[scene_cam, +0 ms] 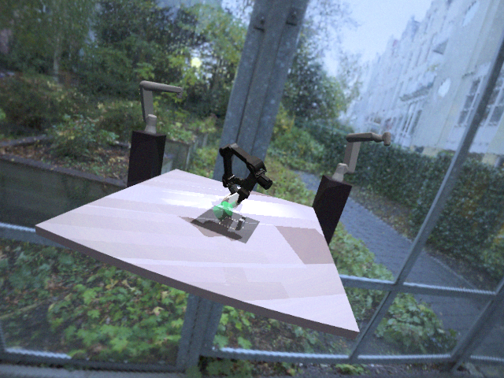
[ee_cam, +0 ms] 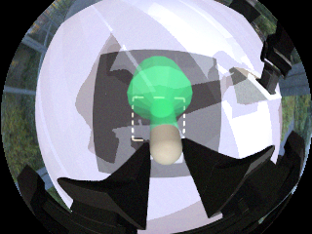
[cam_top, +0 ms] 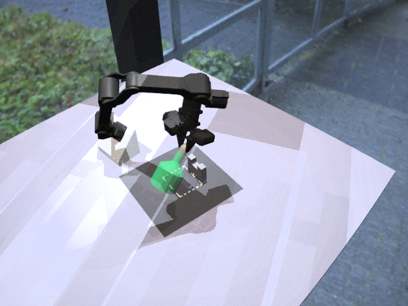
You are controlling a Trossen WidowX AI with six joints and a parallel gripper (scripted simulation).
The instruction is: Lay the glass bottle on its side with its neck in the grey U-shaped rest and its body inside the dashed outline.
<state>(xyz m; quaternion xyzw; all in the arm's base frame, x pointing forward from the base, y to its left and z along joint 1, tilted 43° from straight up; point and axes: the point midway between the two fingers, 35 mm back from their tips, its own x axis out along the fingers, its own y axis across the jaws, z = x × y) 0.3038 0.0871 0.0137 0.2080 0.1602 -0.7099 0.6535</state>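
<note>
The mat lies 10 mm behind my gripper tip, 30 mm to the right of it and 140 mm below it. The rest, counted from my gripper tip: glass bottle (10 mm behind, 30 mm to the right, 40 mm below).
</note>
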